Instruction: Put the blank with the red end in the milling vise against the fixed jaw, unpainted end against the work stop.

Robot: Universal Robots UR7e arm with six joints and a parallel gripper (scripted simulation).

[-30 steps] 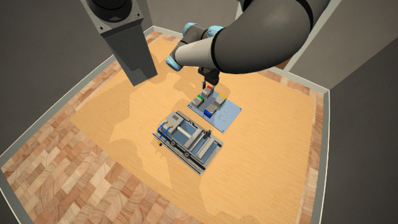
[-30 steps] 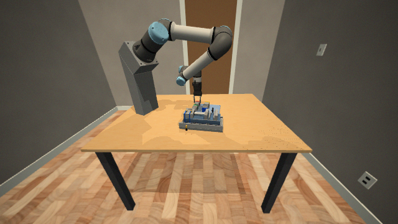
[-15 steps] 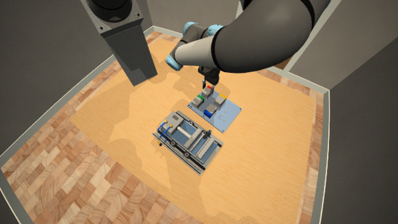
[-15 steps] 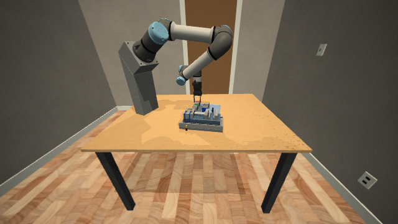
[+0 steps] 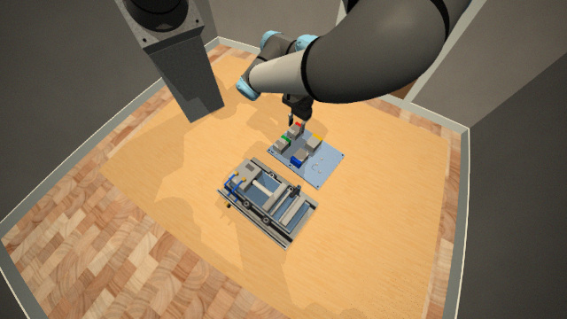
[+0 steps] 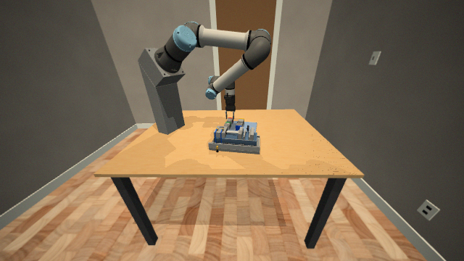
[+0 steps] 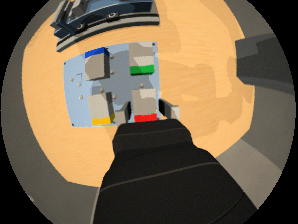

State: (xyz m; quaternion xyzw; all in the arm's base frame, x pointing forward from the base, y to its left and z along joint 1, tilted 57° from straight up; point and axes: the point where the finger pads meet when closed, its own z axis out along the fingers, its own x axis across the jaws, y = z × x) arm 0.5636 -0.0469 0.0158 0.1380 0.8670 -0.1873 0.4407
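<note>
Right now my hand is 40 mm above the red-ended blank. Also, from my hand: green-ended blank: 50 mm behind, 70 mm to the right, 40 mm below; then yellow-ended blank: 70 mm ahead, 50 mm to the right, 40 mm below; then blue-grey plate: 50 mm ahead, 90 mm to the right, 60 mm below.
</note>
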